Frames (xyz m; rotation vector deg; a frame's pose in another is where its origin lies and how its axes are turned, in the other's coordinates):
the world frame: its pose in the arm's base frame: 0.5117 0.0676 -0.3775 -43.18 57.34 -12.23
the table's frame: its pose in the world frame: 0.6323 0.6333 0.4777 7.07 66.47 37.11
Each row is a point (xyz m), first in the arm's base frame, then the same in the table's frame.
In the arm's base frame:
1: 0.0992 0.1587 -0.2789
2: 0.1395 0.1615 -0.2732
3: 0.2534 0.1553 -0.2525
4: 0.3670 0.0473 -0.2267
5: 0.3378 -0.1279 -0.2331
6: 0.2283 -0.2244 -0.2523
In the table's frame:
1: 0.0693 -0.3665 -1.2907
2: 0.0394 -0.3653 -1.2630
3: -0.0472 -0.3764 -1.1868
4: -0.1263 -0.4890 -1.1074
5: -0.0836 -0.6614 -1.1151
6: 0.0105 -0.7525 -1.1824

